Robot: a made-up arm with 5 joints.
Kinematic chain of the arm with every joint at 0, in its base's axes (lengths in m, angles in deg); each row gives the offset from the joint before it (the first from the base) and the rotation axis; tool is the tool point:
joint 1: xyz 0 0 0.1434 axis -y
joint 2: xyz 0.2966 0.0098 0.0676 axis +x
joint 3: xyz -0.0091 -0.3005 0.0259 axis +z
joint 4: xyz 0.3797 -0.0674 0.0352 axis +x
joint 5: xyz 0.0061 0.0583 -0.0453 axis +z
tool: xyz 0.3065 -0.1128 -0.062
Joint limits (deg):
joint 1: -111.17..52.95
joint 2: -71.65..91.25
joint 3: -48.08..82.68
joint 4: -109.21..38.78
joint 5: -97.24..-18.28
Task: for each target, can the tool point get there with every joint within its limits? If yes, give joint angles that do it. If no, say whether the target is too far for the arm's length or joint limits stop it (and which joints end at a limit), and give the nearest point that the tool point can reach.
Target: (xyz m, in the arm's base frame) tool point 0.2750 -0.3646 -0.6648
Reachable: yes | joints -56.50 73.53 16.96 -76.05 -50.83
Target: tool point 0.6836 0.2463 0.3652
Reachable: yes | joints -0.93 -54.56 66.67 -74.81 -61.38
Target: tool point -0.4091 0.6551 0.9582
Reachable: no: joint limits stop it (at a limit: joint 1, joint 2, joint 4) | nearest point -0.3177 0.1500 0.9479 | short by 0.513 m
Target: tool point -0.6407 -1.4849 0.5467
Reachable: no: too far | nearest point -0.1326 -0.8065 0.7023 | short by 0.862 m
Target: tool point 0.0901 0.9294 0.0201
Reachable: no: joint limits stop it (at a limit: joint 3, joint 4) | nearest point 0.2642 0.3921 -0.2181 | short by 0.613 m
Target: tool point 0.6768 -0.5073 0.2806
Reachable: yes | joints -8.46 3.57 17.36 -53.43 -87.94
